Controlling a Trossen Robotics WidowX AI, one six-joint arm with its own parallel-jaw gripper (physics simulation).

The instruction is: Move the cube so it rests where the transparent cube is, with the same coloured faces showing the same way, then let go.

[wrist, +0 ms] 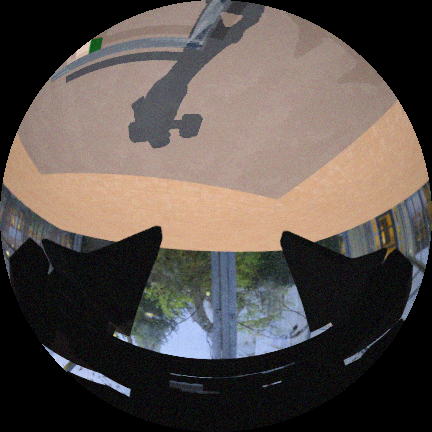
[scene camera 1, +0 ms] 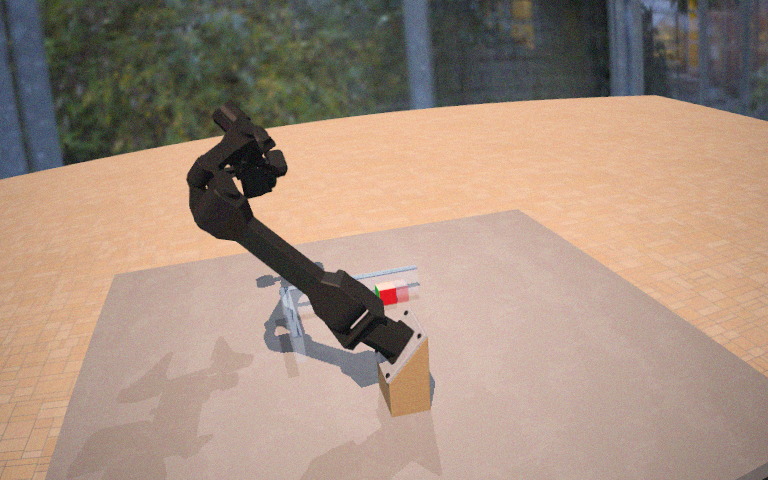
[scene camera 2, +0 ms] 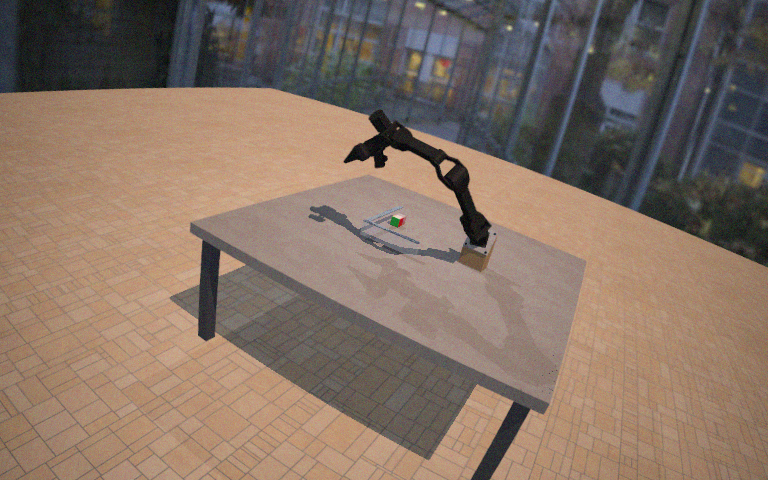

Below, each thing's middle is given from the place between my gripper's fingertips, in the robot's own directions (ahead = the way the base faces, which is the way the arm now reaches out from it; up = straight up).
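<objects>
There's the grey L-shaped frame (scene camera 1: 294, 301), and it's 23 cm behind my hand, 20 cm to the right of it and 25 cm below it.
</objects>
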